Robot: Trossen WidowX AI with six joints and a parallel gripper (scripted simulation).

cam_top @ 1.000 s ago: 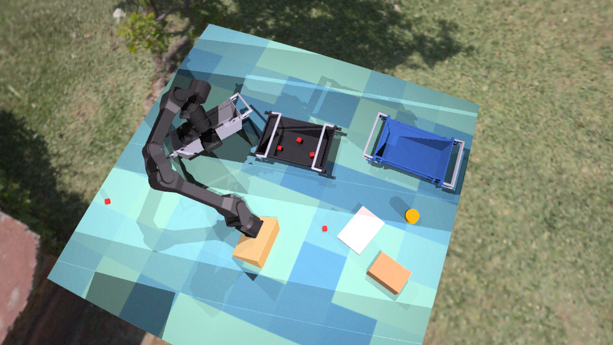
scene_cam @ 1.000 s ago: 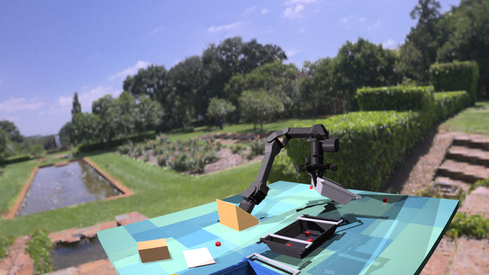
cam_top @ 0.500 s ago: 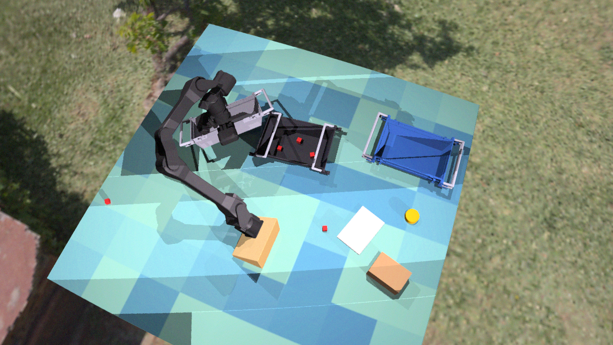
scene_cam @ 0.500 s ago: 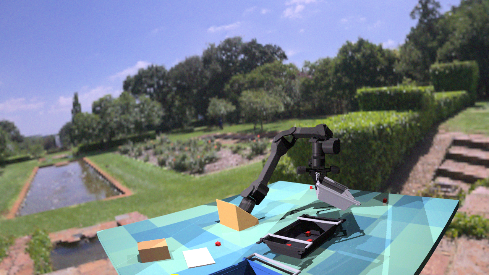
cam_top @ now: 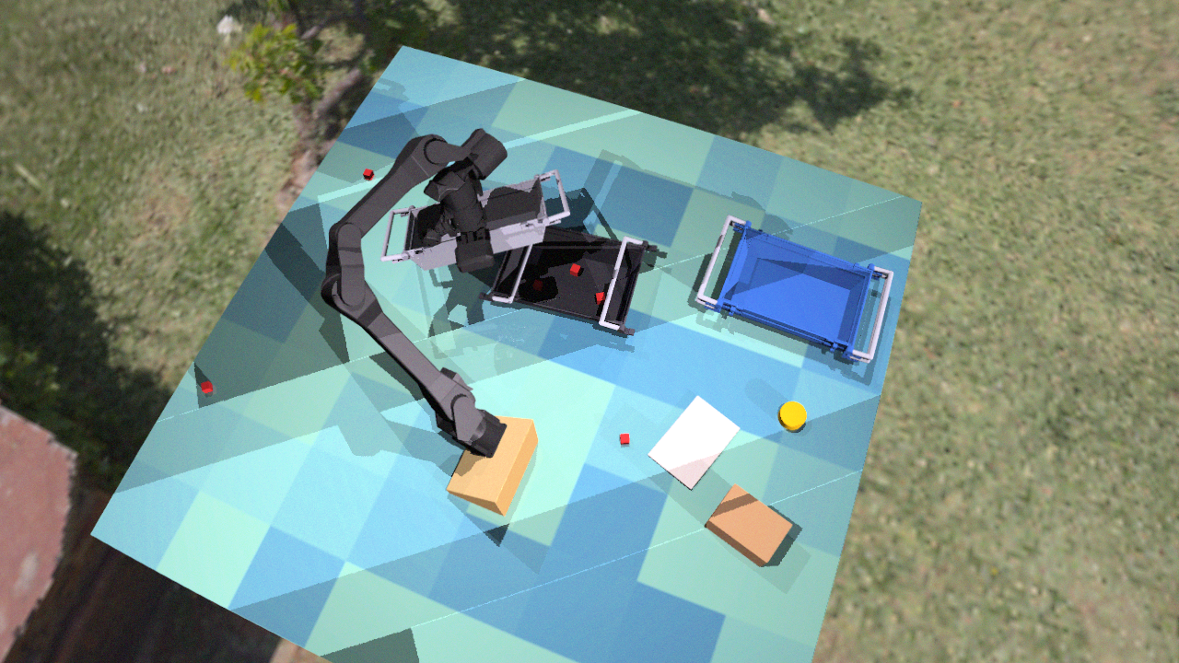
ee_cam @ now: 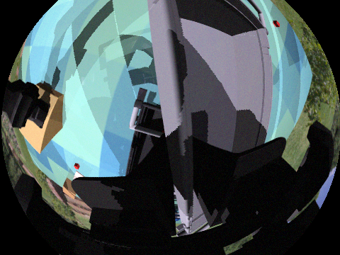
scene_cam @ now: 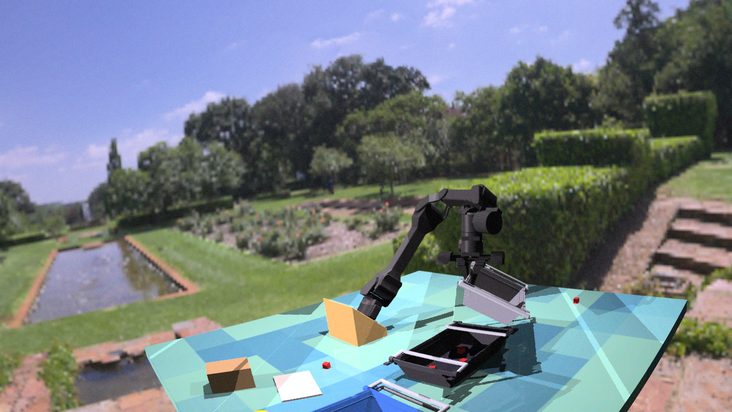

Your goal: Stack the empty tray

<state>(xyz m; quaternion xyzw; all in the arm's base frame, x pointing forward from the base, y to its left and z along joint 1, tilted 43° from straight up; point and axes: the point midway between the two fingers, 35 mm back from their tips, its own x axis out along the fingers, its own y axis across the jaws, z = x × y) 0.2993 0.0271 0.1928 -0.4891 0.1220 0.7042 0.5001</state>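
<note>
The grey tray lies 70 mm ahead of my gripper tip and 50 mm to the left of it. From my gripper tip the other things lie so: yellow disc (640 mm to the right, 150 mm below, 30 mm behind); then white flat plate (480 mm to the right, 150 mm below, 150 mm behind); then brown box (620 mm to the right, 260 mm behind, 130 mm below).
</note>
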